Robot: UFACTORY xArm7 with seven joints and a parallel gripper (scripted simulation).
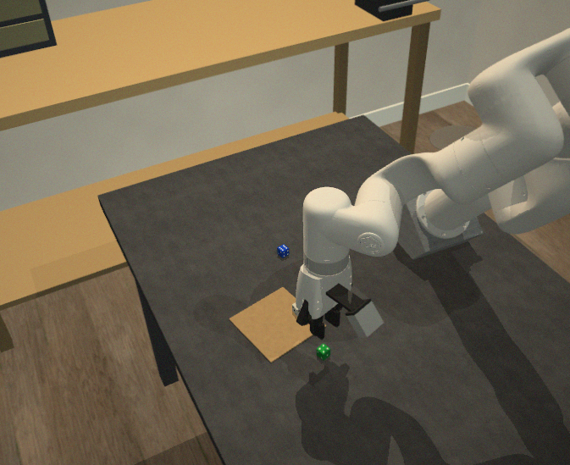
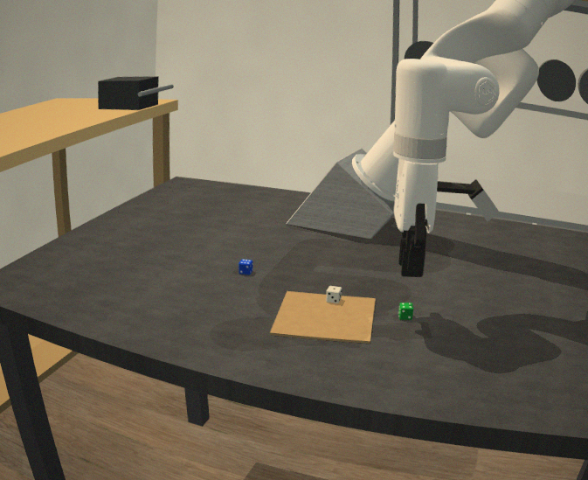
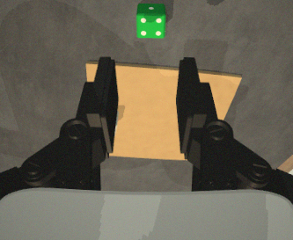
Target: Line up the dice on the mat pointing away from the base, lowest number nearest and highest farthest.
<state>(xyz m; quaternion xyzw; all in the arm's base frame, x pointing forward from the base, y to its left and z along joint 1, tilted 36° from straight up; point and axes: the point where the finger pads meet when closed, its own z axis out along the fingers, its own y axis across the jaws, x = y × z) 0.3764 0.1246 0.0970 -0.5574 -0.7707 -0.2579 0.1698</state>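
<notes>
My hand is 90 mm above the green die. Also, from my hand: white die: 120 mm to the right, 80 mm below; tan square mat: 110 mm to the right, 90 mm below, 50 mm ahead; blue die: 290 mm to the right, 90 mm below, 50 mm behind.
</notes>
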